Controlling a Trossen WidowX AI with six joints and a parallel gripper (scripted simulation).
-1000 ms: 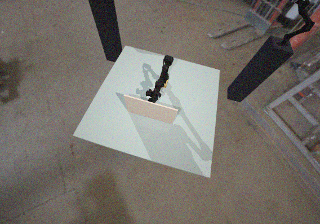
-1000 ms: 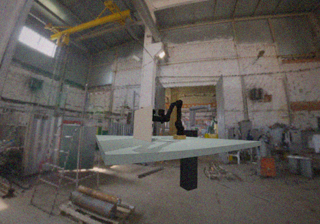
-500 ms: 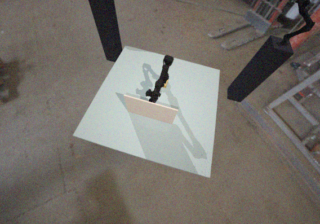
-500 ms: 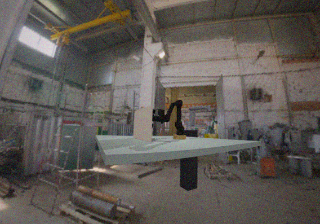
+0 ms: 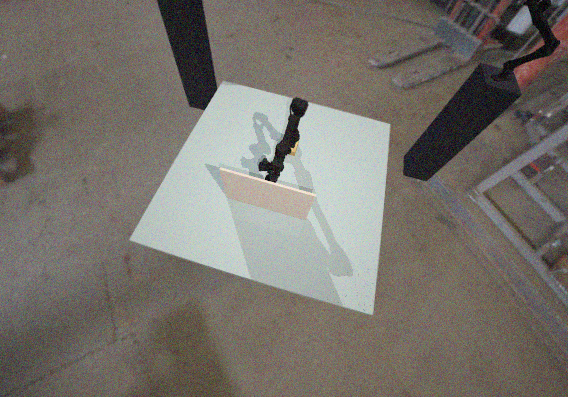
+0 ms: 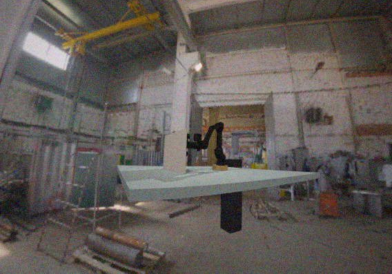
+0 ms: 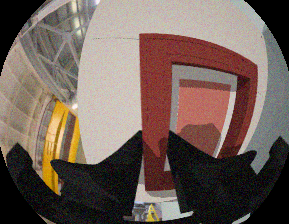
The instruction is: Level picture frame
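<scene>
The picture frame is 10 mm to the right of my gripper tip and 50 mm below it. Also, from my gripper tip: wall panel: 20 mm ahead, 10 mm to the right, 60 mm below.
</scene>
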